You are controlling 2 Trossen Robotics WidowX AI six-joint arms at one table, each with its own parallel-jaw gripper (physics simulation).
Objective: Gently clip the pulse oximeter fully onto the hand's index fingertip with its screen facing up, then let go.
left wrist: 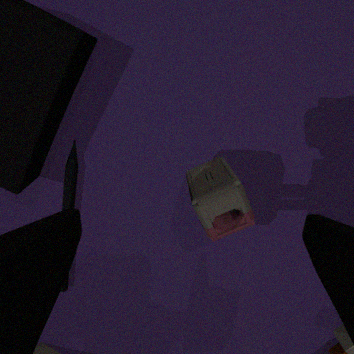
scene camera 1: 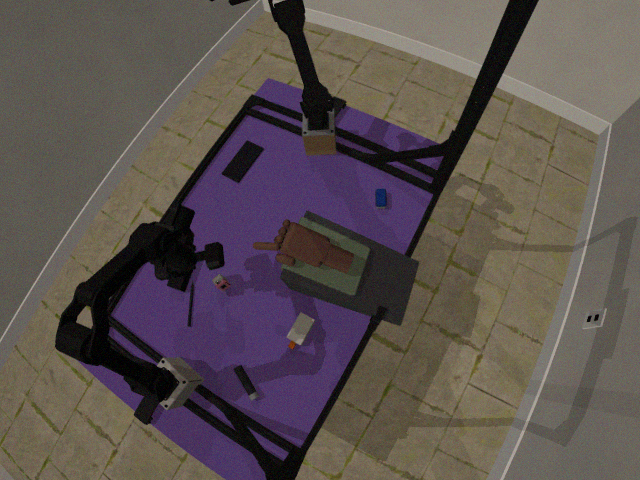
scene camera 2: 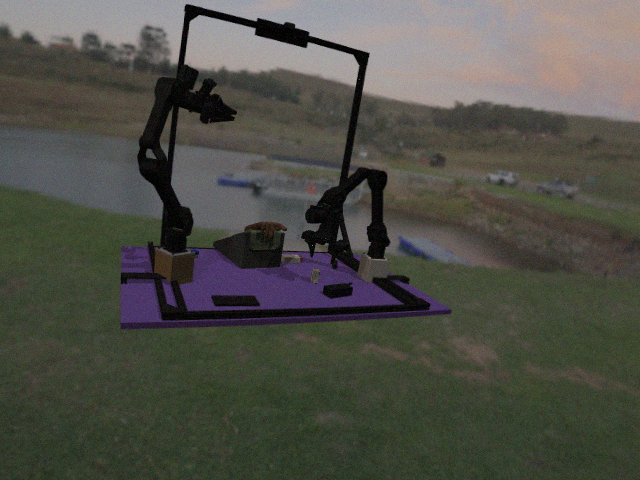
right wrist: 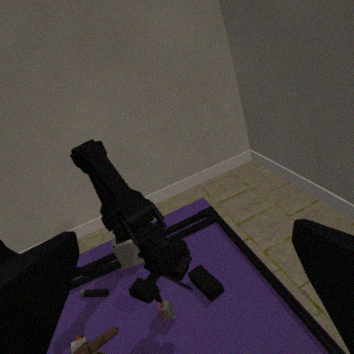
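Where they show: left gripper, fingertip midpoint: [left wrist: 194, 223] [scene camera 1: 202, 270] [scene camera 2: 321, 260] [right wrist: 168, 288]; right gripper, fingertip midpoint: [scene camera 1: 219, 1] [scene camera 2: 235, 116] [right wrist: 186, 236]; left arm's base at its link origin: [scene camera 1: 164, 383] [scene camera 2: 375, 256] [right wrist: 123, 235]; right arm's base at its link origin: [scene camera 1: 318, 121] [scene camera 2: 175, 250].
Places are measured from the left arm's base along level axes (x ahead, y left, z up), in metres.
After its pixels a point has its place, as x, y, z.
Observation:
The white and pink pulse oximeter [scene camera 1: 221, 282] @(0.305, 0.068, -0.048) [scene camera 2: 315, 275] @(0.307, 0.095, -0.071) [left wrist: 220, 197] @(0.307, 0.092, -0.049) [right wrist: 166, 310] @(0.320, 0.086, -0.056) appears to stand on end on the purple table, apart from the hand. The brown hand [scene camera 1: 310, 245] @(0.514, -0.109, 0.080) [scene camera 2: 266, 227] @(0.508, -0.025, 0.084) rests on a green pad on a dark wedge. Its index finger [scene camera 1: 264, 245] [right wrist: 105, 339] points left in scene camera 1, its tip bare. My left gripper [scene camera 2: 323, 258] @(0.300, 0.115, 0.000) [left wrist: 194, 223] @(0.300, 0.115, 0.000) is open and empty above the oximeter, which lies between the fingertips in the left wrist view. My right gripper [scene camera 2: 235, 114] @(0.715, 0.207, 0.496) is open and empty, high above the table.
A black box [scene camera 2: 337, 290] @(0.266, 0.244, -0.075) [left wrist: 40, 90] @(0.269, 0.201, -0.070) [right wrist: 206, 282] @(0.268, 0.214, -0.071) and a thin dark pen [scene camera 1: 191, 304] @(0.193, 0.123, -0.098) [left wrist: 71, 185] @(0.224, 0.148, -0.097) lie near the oximeter. A white box [scene camera 1: 300, 328] @(0.339, -0.186, -0.077), a dark cylinder [scene camera 1: 245, 382] @(0.128, -0.154, -0.080), a blue block [scene camera 1: 381, 197] @(0.788, -0.150, -0.072) and a flat black slab [scene camera 1: 242, 161] @(0.653, 0.309, -0.098) [scene camera 2: 235, 300] @(0.658, 0.319, -0.097) lie farther off.

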